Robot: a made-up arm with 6 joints.
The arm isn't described. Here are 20 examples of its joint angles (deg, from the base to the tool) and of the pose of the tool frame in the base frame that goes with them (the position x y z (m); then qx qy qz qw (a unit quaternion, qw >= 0)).
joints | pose
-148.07 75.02 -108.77 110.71 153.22 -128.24 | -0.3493 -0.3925 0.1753 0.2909 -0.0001 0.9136 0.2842
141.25 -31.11 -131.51 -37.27 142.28 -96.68 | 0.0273 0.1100 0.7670 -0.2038 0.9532 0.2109 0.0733
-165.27 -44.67 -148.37 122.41 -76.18 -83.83 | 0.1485 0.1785 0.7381 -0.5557 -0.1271 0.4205 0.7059
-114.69 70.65 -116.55 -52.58 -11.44 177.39 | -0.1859 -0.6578 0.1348 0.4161 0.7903 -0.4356 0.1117
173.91 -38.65 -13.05 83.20 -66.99 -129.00 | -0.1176 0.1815 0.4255 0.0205 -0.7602 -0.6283 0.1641
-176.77 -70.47 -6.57 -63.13 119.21 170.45 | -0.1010 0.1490 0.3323 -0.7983 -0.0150 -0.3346 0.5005
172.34 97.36 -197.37 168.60 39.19 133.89 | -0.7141 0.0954 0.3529 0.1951 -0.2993 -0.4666 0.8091
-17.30 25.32 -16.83 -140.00 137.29 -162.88 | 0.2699 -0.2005 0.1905 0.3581 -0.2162 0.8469 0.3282
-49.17 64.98 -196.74 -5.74 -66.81 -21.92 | 0.2086 -0.2155 0.7006 -0.1467 0.0790 0.7864 0.5949
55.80 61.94 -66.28 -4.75 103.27 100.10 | 0.1222 0.1564 -0.0275 0.6107 -0.2222 -0.1258 0.7496
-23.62 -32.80 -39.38 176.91 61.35 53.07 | 0.3574 -0.1522 0.5186 0.2236 0.3259 0.2310 0.8890
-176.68 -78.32 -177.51 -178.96 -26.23 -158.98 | 0.6004 0.0320 0.5620 0.0715 0.4134 0.1969 0.8861
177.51 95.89 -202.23 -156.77 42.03 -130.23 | -0.6990 0.0352 0.4171 -0.2706 -0.1646 0.4761 0.8204
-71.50 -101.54 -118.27 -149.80 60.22 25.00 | -0.2438 0.6239 0.5566 -0.5212 -0.5270 -0.0093 0.6712
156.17 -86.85 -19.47 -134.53 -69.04 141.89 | -0.0470 -0.1098 0.3713 0.0931 -0.8691 0.1794 0.4515
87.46 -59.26 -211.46 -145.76 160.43 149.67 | 0.0648 -0.4182 0.2634 -0.2575 -0.7525 -0.6038 0.0537
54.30 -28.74 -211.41 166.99 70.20 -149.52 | -0.3440 -0.4428 0.6245 0.8844 0.1764 -0.3842 0.1979
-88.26 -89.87 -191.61 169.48 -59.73 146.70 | -0.0488 0.5633 0.3725 -0.3565 0.0835 0.4411 0.8193
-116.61 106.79 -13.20 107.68 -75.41 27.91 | -0.1366 0.0694 0.1494 0.1038 -0.5785 -0.6284 0.5095
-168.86 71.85 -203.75 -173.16 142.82 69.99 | -0.3032 -0.0391 0.6689 -0.6688 0.3090 -0.5174 0.4354
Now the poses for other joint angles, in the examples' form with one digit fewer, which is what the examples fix.
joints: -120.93 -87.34 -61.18 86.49 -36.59 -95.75
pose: -0.070 0.211 0.687 -0.115 -0.367 0.310 0.869
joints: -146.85 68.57 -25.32 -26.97 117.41 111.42
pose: -0.018 0.082 0.139 -0.041 0.244 0.956 0.158
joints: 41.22 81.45 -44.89 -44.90 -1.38 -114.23
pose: 0.042 0.141 -0.176 0.166 -0.938 0.151 0.266
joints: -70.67 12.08 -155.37 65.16 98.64 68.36
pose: 0.242 -0.271 0.849 -0.532 0.633 -0.329 0.455
